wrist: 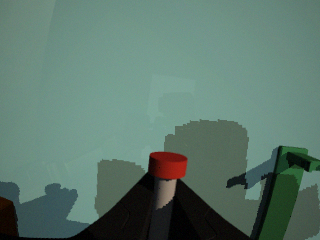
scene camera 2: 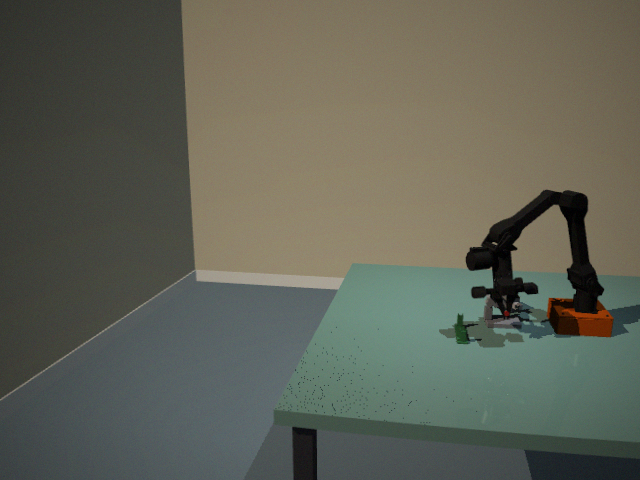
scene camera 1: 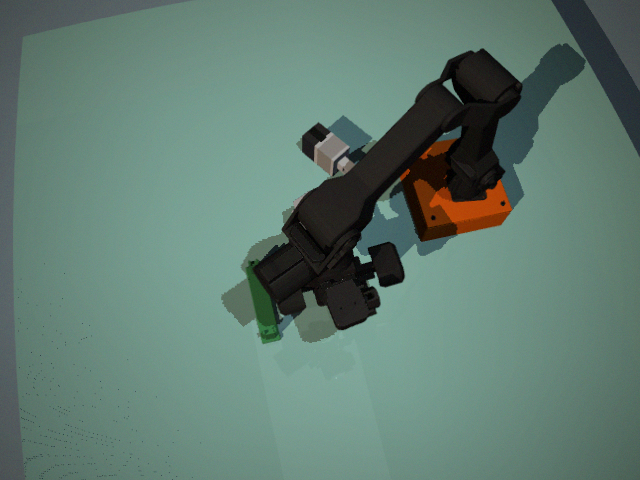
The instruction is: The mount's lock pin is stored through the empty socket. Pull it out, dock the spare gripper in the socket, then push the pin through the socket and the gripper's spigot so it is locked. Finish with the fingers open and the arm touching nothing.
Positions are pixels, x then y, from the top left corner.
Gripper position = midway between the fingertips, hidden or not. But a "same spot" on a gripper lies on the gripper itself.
my gripper: wrist; scene camera 2; scene camera 1 343,303
same spot on my gripper: (wrist: 135,208) = (scene camera 2: 509,307)
